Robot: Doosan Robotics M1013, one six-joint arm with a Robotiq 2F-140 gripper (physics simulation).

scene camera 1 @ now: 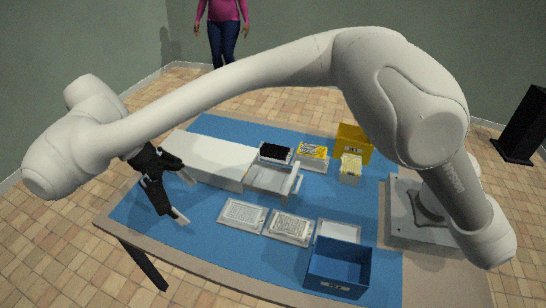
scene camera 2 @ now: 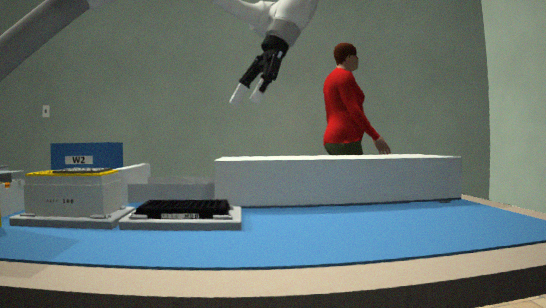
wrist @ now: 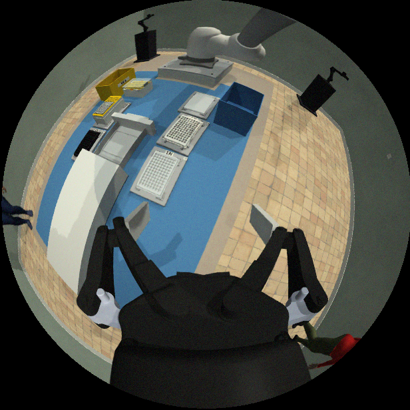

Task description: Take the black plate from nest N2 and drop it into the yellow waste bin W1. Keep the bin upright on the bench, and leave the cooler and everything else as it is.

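Places are measured from the arm's base along level axes (x right, y back, z down), in millimetres.
Pixels of known places: gripper, fingertip midpoint: (scene camera 1: 189, 202) (scene camera 2: 243, 103); arm's base at its link origin: (scene camera 1: 430, 209).
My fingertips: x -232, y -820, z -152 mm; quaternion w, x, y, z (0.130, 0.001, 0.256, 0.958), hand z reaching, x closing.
Note:
For each thing: its top centre in the pictures, then the offset to it from my fingertips.
- black plate at its top centre: (scene camera 2: 184, 203) (scene camera 1: 274, 149) dx +511, dy +157, dz +194 mm
- light grey nest at its top centre: (scene camera 2: 184, 209) (scene camera 1: 273, 151) dx +511, dy +157, dz +203 mm
- yellow bin W1 at its top centre: (scene camera 1: 356, 133) dx +595, dy +522, dz +101 mm
- yellow-topped box at its top centre: (scene camera 2: 72, 169) (scene camera 1: 312, 149) dx +488, dy +327, dz +144 mm
- Blue bin W2 at its top centre: (scene camera 2: 87, 142) (scene camera 1: 342, 259) dx -41, dy +443, dz +101 mm
The black plate (scene camera 1: 275, 150) (scene camera 2: 182, 208) (wrist: 87, 143) lies flat in a light grey nest (scene camera 2: 182, 226) beside the cooler's drawer; I cannot read the nest's label. The yellow bin W1 (scene camera 1: 356, 132) (wrist: 106, 90) stands upright at the far side of the bench, its right edge hidden by my arm in scene camera 1. The cooler, a long white box (scene camera 1: 210, 152) (scene camera 2: 337, 182) (wrist: 75, 210), has its drawer (scene camera 1: 265, 178) (wrist: 119, 143) pulled out. My gripper (scene camera 1: 185, 196) (scene camera 2: 247, 95) (wrist: 199, 212) is open and empty, high above the bench and well away from the black plate.
A yellow-topped box (scene camera 1: 312, 150) (scene camera 2: 65, 200) (wrist: 106, 106) sits in the nest beside the black plate; a smaller one (scene camera 1: 351, 170) (wrist: 137, 89) stands before W1. Nests with light plates (scene camera 1: 242, 213) (scene camera 1: 289, 226) line the other side. Blue bin W2 (scene camera 1: 335, 277) (scene camera 2: 86, 148) (wrist: 235, 120) stands beyond. People (scene camera 1: 223, 35) (scene camera 2: 344, 105) stand around.

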